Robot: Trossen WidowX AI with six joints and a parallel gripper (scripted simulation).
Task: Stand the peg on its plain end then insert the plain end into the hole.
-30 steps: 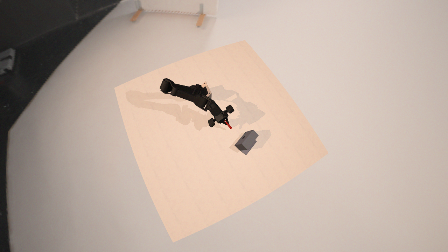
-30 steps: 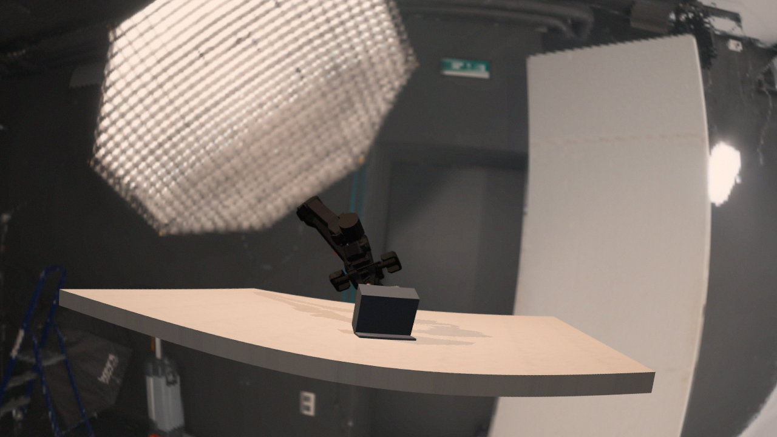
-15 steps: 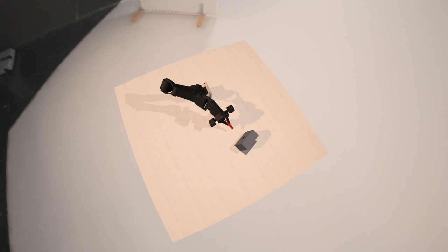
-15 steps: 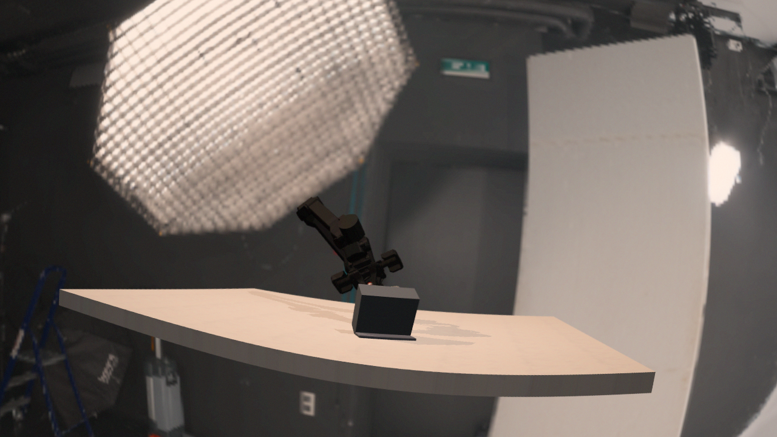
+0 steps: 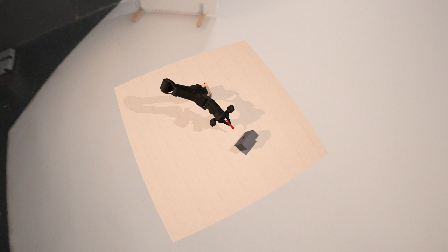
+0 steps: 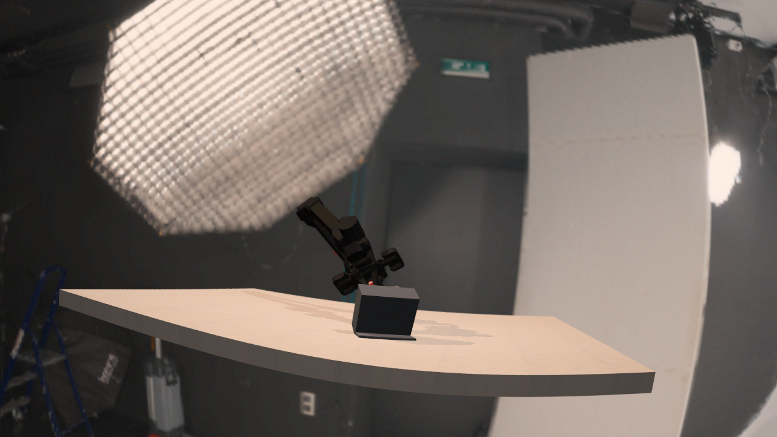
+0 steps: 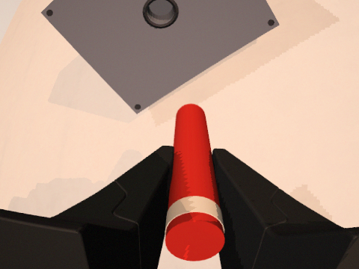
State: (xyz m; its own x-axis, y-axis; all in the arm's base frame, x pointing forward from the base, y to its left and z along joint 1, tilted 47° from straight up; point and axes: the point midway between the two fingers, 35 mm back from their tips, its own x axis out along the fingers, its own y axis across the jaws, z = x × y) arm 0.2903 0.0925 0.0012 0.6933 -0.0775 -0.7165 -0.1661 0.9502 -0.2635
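Right now my gripper tip is 13 cm short of the dark grey sloped panel, 7 cm to the right of it and 4 cm above it. Round my gripper tip: red peg (1 cm behind, 1 cm to the right, 1 cm above).
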